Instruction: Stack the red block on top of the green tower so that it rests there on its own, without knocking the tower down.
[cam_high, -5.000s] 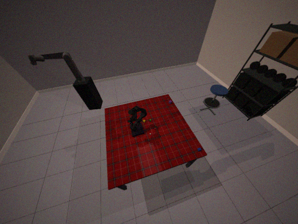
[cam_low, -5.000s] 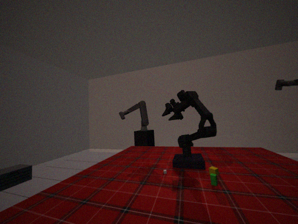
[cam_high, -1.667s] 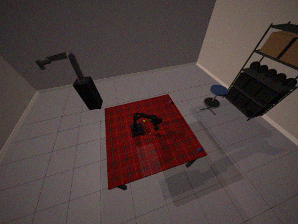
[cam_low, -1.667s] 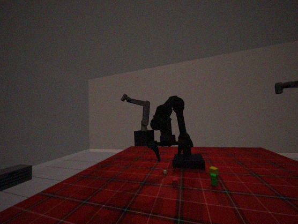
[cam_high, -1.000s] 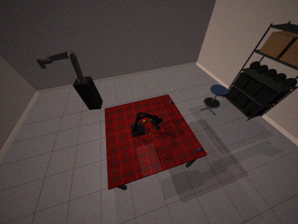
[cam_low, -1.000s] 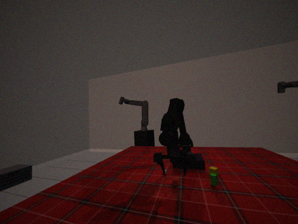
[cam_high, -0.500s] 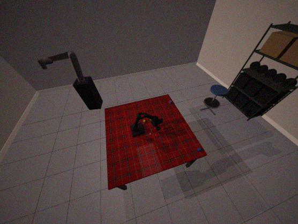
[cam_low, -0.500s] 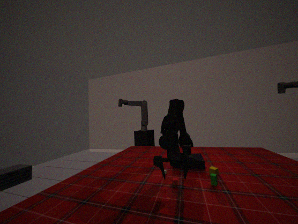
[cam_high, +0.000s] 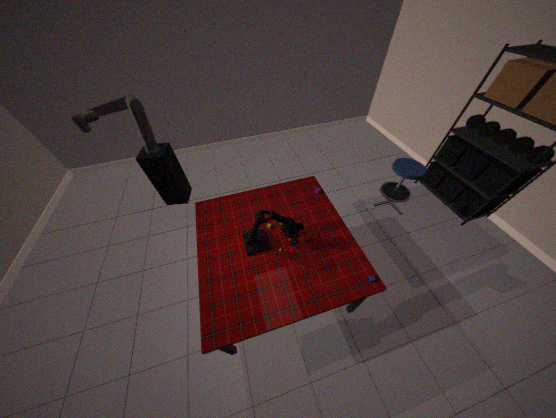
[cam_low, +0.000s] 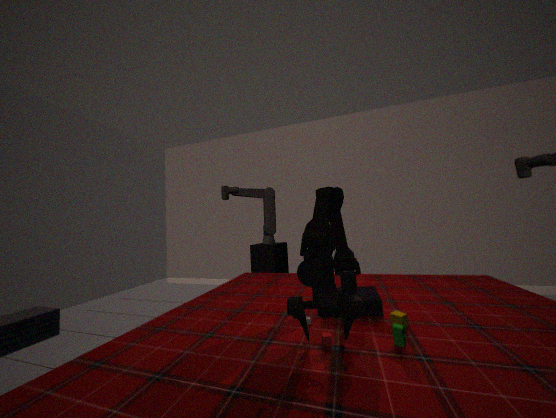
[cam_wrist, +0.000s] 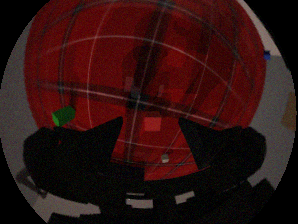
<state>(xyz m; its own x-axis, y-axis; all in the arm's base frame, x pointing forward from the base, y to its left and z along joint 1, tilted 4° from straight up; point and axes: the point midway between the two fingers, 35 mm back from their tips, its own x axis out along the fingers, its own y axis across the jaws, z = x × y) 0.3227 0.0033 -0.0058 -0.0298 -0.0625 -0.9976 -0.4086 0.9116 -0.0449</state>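
The yellow block is 170 mm behind my gripper tip, 160 mm to the left of it and 10 mm above it. From my gripper tip the other things lie so: red block: right at my gripper tip; small white cube: 90 mm behind, 80 mm to the right; purple cube: 540 mm to the left, 360 mm ahead, 10 mm above.
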